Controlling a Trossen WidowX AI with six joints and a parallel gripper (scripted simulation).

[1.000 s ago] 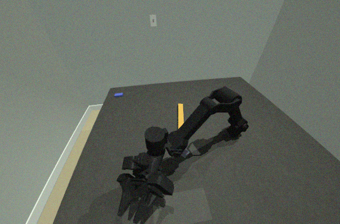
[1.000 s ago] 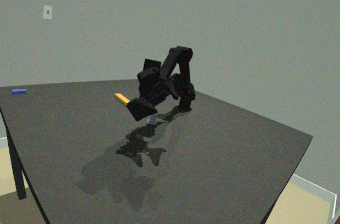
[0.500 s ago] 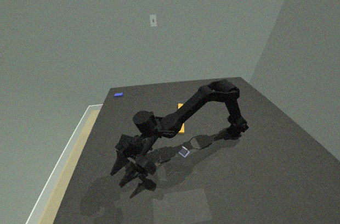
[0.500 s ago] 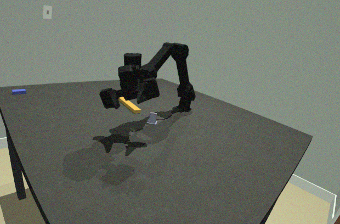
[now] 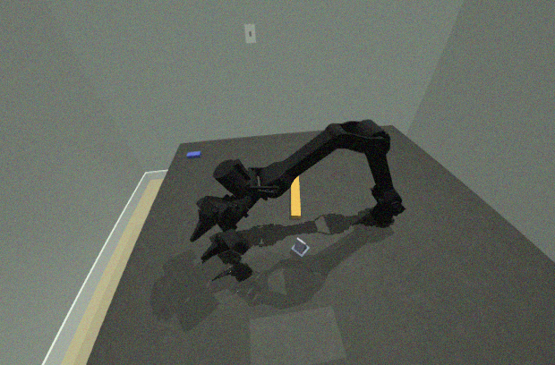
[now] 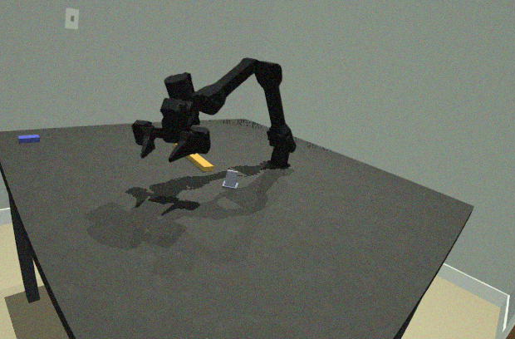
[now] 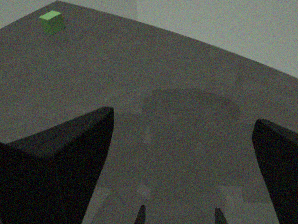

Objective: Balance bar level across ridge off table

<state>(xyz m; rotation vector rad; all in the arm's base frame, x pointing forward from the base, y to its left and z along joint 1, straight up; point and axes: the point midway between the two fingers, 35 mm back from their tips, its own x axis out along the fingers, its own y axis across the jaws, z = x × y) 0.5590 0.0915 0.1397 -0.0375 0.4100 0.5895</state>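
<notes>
Right now my gripper tip is 30 cm past the yellow bar, 27 cm to the left of it and 12 cm above it. Also, from my gripper tip: small blue block: 16 cm ahead, 61 cm to the right, 12 cm below.
</notes>
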